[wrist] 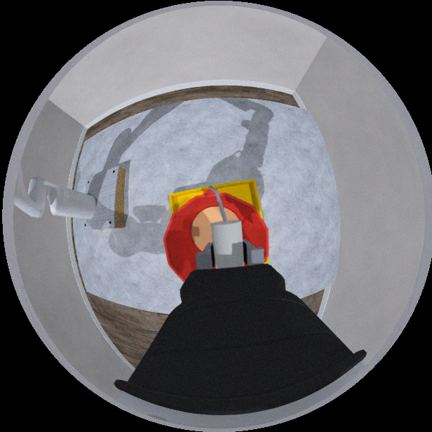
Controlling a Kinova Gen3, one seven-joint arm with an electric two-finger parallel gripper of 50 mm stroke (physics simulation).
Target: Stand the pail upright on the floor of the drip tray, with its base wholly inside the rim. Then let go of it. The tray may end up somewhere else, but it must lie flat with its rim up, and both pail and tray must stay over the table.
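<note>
The red pail [179,239] hangs below my gripper, seen from above into its open mouth, with a tan inside bottom. Its thin grey bail rises to a light grey cylindrical grip. My gripper [227,249] is shut on that grip. The yellow drip tray [256,192] lies rim up on the table, behind and below the pail in this view. Its far edge and far corners show, and a bit of its right side; the pail hides the rest. The pail's base and any gap between it and the tray floor are hidden.
A grey plate with a brown edge strip [120,197] stands at the left of the pale table [300,165]. A white rounded arm-like object [72,202] reaches in over the left edge. Arm shadows fall across the table. Grey walls surround it.
</note>
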